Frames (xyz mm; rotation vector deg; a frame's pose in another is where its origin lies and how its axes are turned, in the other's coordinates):
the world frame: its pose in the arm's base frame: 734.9 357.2 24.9 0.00 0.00 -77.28
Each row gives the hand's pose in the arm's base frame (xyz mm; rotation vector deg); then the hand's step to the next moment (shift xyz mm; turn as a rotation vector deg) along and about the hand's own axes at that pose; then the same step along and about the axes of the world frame.
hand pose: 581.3 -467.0 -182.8 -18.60 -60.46 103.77
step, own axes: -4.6 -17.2 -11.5 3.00 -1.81 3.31
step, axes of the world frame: -0.1 20.4 5.6 -1.59 -2.12 4.03
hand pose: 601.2 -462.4 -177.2 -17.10 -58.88 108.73
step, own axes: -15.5 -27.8 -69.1 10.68 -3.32 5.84
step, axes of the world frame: -15.2 70.2 -24.9 -7.75 -5.53 8.28
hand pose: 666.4 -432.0 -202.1 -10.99 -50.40 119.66
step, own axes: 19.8 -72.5 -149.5 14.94 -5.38 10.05
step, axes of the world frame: -97.3 121.9 -60.5 -10.25 -8.20 13.45
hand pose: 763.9 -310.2 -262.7 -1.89 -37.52 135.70
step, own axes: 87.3 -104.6 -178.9 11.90 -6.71 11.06
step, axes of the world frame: -190.2 73.3 -95.0 -8.17 -5.63 14.51
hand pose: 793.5 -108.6 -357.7 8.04 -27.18 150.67
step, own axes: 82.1 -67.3 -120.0 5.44 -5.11 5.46
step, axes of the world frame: -139.8 -13.8 -77.1 -5.05 -1.31 7.64
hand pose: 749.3 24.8 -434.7 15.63 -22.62 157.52
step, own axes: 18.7 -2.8 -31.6 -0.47 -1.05 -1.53
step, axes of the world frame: -22.0 -16.1 -24.7 -1.10 0.87 -1.30
